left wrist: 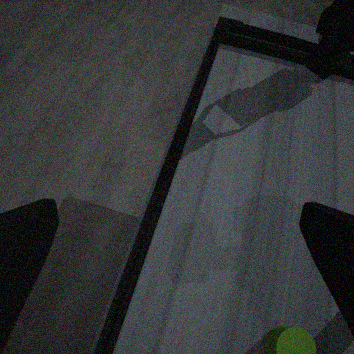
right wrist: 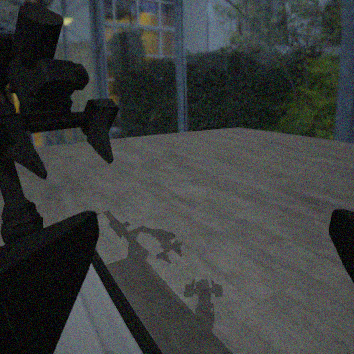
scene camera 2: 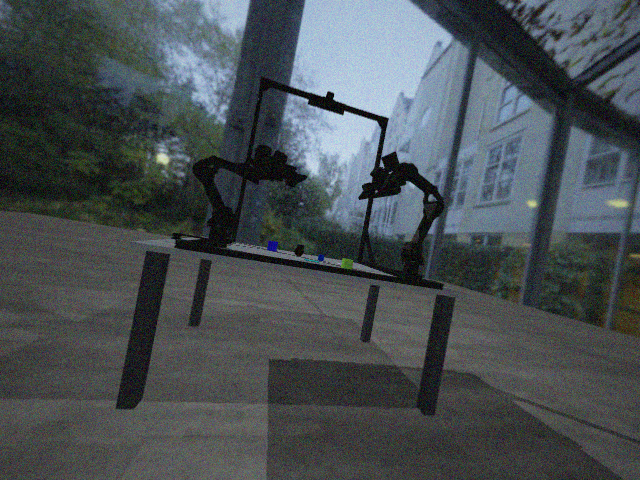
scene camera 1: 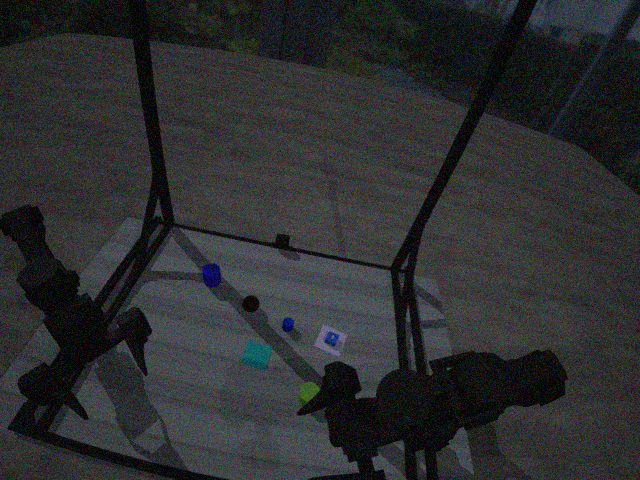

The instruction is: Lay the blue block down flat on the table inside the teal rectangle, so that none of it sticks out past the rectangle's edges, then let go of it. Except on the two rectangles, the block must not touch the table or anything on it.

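Places are measured from the left arm's base along level axes (x ahead, y left, z up), in metres.
Pixels of known places: left gripper, fingertip midpoint: (left wrist: 181,212) (right wrist: 80,168) (scene camera 2: 366,198) (scene camera 1: 303,445); right gripper, fingertip midpoint: (right wrist: 214,222) (scene camera 2: 302,173) (scene camera 1: 117,395); left arm's base, origin of the base link: (scene camera 2: 409,276) (scene camera 1: 417,436); right arm's base, origin of the base link: (left wrist: 323,60) (scene camera 2: 216,241).
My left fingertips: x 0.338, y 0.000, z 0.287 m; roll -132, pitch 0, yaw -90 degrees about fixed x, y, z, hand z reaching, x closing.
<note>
Ahead of a thing's pixels: the offset from my left fingertips to its top centre. "*": to the spot under its first point.
The blue block {0.287 m down, 0.180 m back, 0.308 m right} (scene camera 1: 331,338) rests on the pale pinkish rectangle {* 0.305 m down, 0.148 m back, 0.298 m right} (scene camera 1: 321,344), well inside its edges; whether it lies flat or stands is too small to tell. The teal rectangle {* 0.305 m down, 0.039 m ahead, 0.285 m right} (scene camera 1: 256,354) (scene camera 2: 312,260) lies to the left of it in scene camera 1, with nothing on it. I cannot make out the block in scene camera 2, and neither wrist view shows it. My left gripper (scene camera 1: 305,446) (scene camera 2: 361,196) (left wrist: 181,212) (right wrist: 80,168) is open and empty, high above the table. My right gripper (scene camera 1: 116,395) (scene camera 2: 305,179) (right wrist: 214,222) is open and empty, also high, at the left.
A lime cylinder {0.262 m down, 0.082 m back, 0.153 m right} (scene camera 1: 309,392) (scene camera 2: 347,263) (left wrist: 296,345) stands near the left gripper's fingertip in scene camera 1. A small blue cylinder {0.275 m down, 0.057 m back, 0.363 m right} (scene camera 1: 287,324) (scene camera 2: 321,257) stands between the rectangles, slightly behind. A dark round object {0.256 m down, 0.046 m ahead, 0.436 m right} (scene camera 1: 250,303) (scene camera 2: 299,250) and a larger blue cylinder {0.252 m down, 0.165 m ahead, 0.546 m right} (scene camera 1: 211,275) (scene camera 2: 272,245) stand farther back left.
</note>
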